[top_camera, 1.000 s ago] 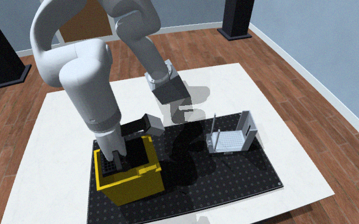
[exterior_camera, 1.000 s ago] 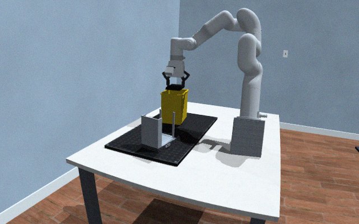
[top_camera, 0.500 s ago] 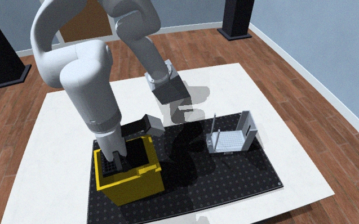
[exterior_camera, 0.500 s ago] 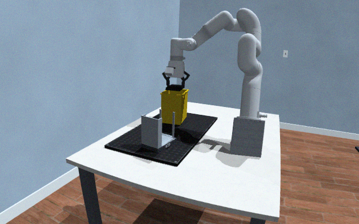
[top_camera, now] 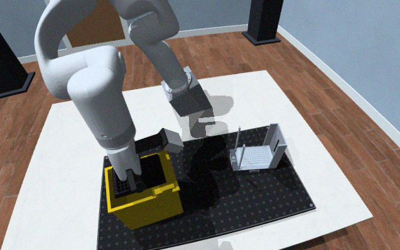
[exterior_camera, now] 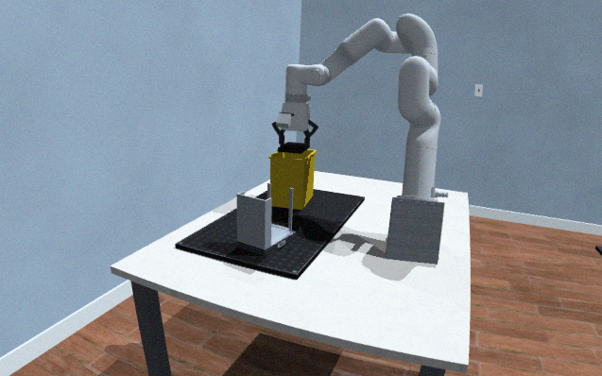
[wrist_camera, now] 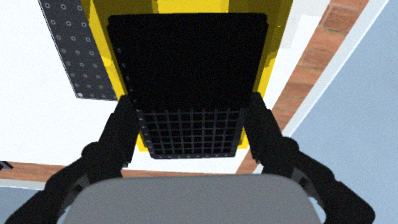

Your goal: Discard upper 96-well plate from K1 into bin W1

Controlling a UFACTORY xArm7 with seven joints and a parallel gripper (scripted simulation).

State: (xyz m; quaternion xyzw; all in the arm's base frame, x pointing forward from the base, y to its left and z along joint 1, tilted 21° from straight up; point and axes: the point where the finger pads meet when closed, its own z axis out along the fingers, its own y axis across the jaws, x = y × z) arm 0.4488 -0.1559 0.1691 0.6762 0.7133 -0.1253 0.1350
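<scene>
My hand is 10 mm above the black 96-well plate. The rest, counted from my hand: thin post: 330 mm to the left, 130 mm below, 100 mm behind; yellow plastics bin W1: 120 mm below; white 96-well plate: 390 mm to the left, 190 mm below, 50 mm behind.
</scene>
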